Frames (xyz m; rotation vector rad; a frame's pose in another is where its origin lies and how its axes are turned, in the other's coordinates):
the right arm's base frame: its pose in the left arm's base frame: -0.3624 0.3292 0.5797 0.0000 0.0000 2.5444
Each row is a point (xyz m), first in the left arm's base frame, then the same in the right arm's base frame.
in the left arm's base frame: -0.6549 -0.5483 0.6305
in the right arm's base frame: -0.2516 0.8901 0.0508
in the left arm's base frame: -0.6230 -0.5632 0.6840
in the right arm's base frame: -0.2863 0.8845 0.1043
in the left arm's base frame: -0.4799 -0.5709 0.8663
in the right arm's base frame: -0.4090 0.8104 0.2866
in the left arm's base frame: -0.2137 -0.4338 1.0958
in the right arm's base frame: -0.5520 0.5473 0.5161
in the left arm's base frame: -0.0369 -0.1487 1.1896
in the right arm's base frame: -0.5379 0.2121 0.6099
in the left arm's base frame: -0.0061 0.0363 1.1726
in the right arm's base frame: -0.4593 0.0418 0.5929
